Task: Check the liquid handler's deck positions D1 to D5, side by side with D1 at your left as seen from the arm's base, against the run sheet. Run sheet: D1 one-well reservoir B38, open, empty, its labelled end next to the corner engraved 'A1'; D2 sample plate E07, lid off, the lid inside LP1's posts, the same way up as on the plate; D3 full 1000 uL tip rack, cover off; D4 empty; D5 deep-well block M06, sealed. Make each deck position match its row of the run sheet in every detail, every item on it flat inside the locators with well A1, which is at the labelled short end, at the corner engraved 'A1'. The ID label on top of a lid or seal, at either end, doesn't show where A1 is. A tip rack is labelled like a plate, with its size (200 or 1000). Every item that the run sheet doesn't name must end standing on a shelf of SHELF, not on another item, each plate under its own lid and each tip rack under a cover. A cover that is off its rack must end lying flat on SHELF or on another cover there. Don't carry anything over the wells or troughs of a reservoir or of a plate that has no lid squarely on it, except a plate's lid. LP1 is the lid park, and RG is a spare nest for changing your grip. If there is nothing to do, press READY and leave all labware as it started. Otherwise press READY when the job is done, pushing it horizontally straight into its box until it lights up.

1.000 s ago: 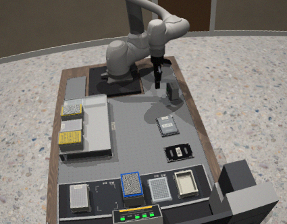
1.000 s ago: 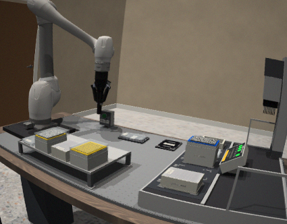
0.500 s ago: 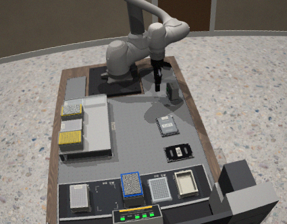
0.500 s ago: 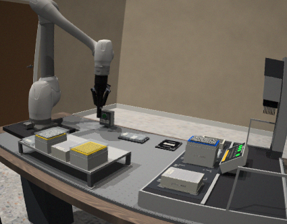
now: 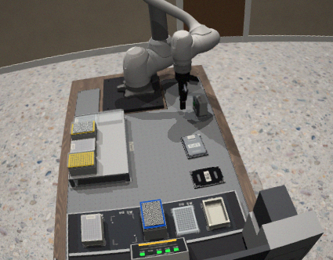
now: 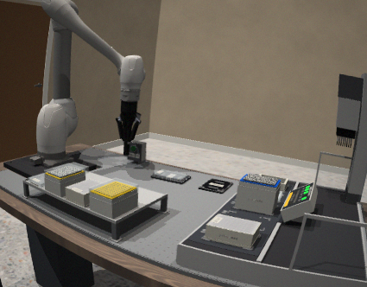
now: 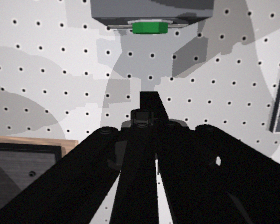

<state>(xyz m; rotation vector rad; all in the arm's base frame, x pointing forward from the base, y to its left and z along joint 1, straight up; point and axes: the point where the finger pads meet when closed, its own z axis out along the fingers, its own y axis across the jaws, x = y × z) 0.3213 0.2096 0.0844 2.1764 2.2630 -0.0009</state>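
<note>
Now: hand 80 mm to the right of the ready box and 30 mm above it. Also, from my hand: cream one-well reservoir: 680 mm ahead, 30 mm below, 10 mm to the right; then shelf: 460 mm to the right, 160 mm ahead, 40 mm below; then sample plate: 670 mm ahead, 140 mm to the right, 30 mm below.
</note>
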